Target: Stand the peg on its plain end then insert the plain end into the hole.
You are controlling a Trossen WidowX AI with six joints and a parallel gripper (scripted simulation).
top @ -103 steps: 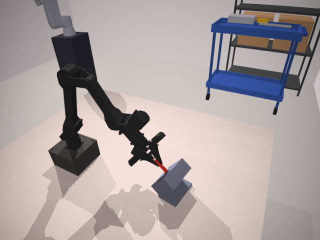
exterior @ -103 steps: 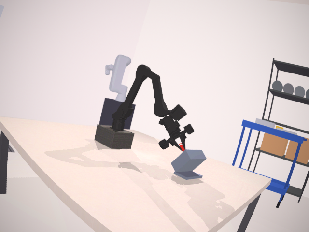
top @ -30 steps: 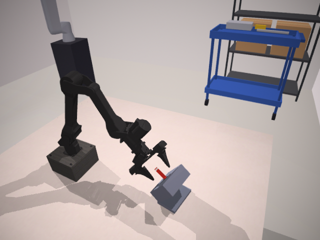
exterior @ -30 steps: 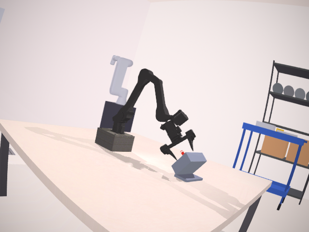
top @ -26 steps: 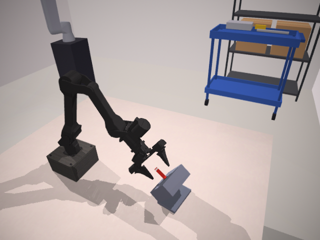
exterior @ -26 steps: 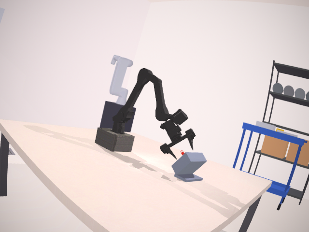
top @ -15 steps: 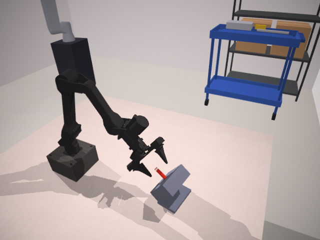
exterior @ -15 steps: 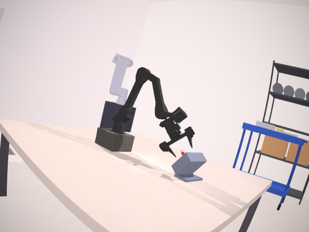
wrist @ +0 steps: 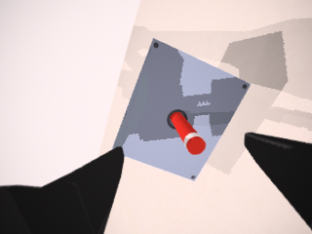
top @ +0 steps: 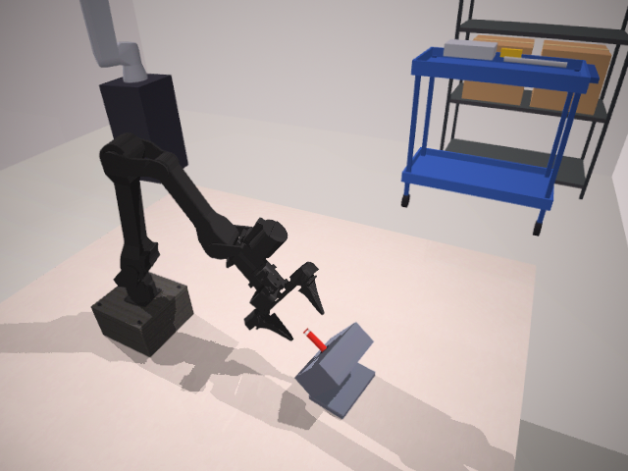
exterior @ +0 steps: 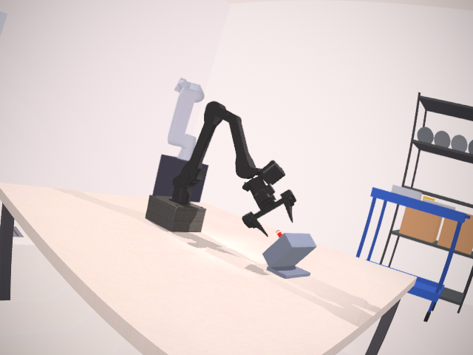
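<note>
Now: gripper tip 20 mm above the red peg, 10 mm to the left of it and 10 mm short of it. Round my gripper tip: grey sloped panel (60 mm ahead, 50 mm below, 20 mm to the right).
</note>
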